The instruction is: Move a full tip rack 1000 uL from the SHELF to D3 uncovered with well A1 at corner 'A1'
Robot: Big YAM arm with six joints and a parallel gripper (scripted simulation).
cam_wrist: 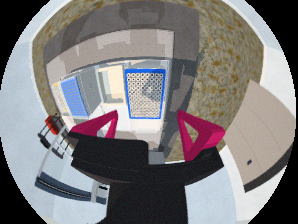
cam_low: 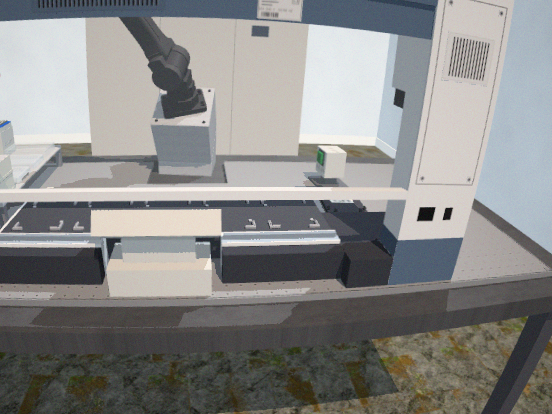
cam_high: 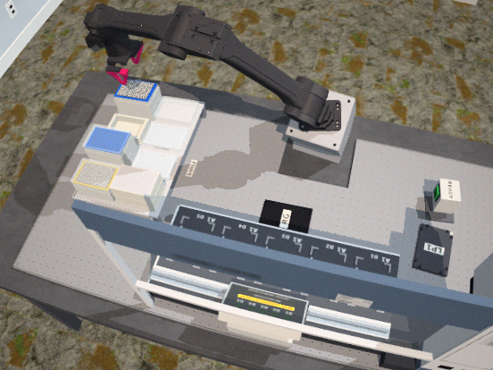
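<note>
My hand is 100 mm above the blue-framed tip rack and 10 mm to the right of it. From my hand the other things lie so: shelf (170 mm below, 170 mm ahead, 30 mm to the left); then cream reservoir (160 mm below, 110 mm ahead, 20 mm to the right); then clear flat piece (240 mm ahead, 150 mm below, 90 mm to the left).
</note>
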